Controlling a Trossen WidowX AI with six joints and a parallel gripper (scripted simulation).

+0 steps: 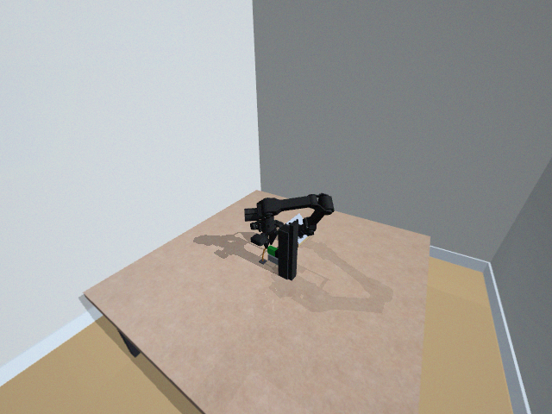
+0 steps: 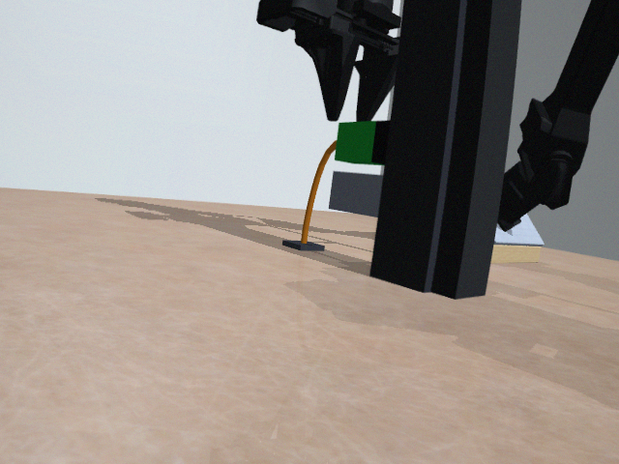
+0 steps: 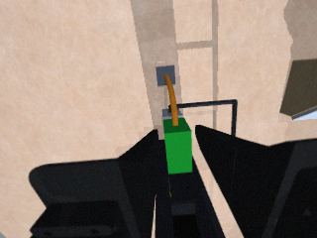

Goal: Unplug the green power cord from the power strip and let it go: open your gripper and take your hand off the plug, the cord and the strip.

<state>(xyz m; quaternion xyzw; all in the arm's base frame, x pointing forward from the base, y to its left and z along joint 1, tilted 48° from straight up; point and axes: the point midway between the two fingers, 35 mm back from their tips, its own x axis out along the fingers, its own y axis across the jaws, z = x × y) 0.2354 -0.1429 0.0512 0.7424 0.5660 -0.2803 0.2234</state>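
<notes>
My gripper tip is now 4 cm to the right of the green plug and 1 cm above it. The rest, counted from my gripper tip: dark anchor plate 1 cm behind, 4 cm to the right, 12 cm below.
</notes>
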